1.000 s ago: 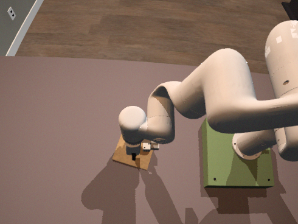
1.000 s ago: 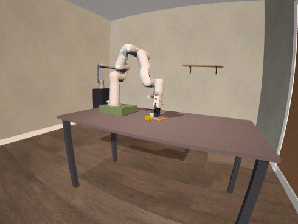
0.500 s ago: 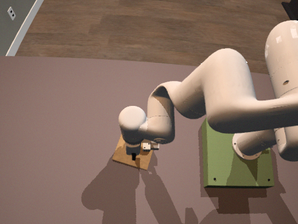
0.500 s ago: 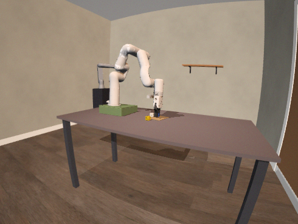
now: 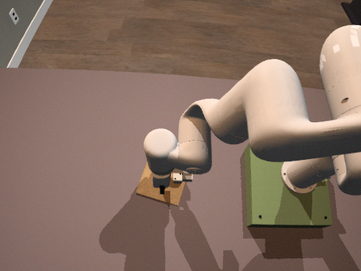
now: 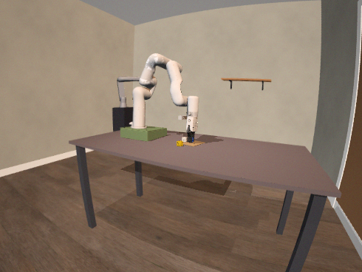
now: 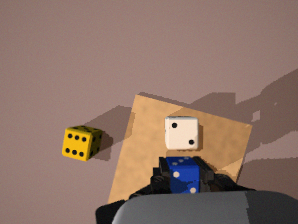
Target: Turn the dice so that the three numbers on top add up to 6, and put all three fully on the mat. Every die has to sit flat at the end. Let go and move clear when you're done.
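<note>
My hand is 1 cm above the blue die. From my hand the other things lie so: yellow die 3 cm behind, 11 cm to the right, 1 cm below; then tan mat 3 cm below; then white die 5 cm behind, 1 cm below.
</note>
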